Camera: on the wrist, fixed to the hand. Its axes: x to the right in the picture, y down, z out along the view.
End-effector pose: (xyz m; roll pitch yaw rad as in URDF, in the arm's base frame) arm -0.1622 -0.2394 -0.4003 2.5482 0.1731 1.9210
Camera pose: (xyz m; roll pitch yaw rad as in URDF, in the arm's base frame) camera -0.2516 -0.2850 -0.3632 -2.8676 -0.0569 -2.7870
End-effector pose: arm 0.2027 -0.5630 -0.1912 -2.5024 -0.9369 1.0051
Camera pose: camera 0.1509 -0.6436 -0.1436 1.8727 -0.5912 -2.4794
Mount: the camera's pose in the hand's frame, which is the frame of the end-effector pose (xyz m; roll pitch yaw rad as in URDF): -0.0184 -0.0633 -0.0843 0.0907 0.6486 -1.5885
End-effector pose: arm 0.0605 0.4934 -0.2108 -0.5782 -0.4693 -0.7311
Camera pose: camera -0.0058 0.4197 -0.2512 0.5709 0.0692 -2.2826
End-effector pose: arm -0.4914 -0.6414 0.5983 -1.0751 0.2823 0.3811
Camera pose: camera -0.4650 -0.7431 0.6184 -0.2012 -0.4128 -1.0785
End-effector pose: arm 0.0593 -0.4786 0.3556 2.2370 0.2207 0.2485
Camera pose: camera 0.0165 -0.3807 0.3619 -2.8088 0.2464 1.8907
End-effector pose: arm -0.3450 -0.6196 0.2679 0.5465 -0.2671 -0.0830
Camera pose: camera -0.3359 -0.6307 0.1618 0.7188 1.1219 -1.0900
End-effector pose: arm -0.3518 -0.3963 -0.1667 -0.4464 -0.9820 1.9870
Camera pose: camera -0.2785 -0.3308 -0.2091 1.0920 0.1236 0.5773
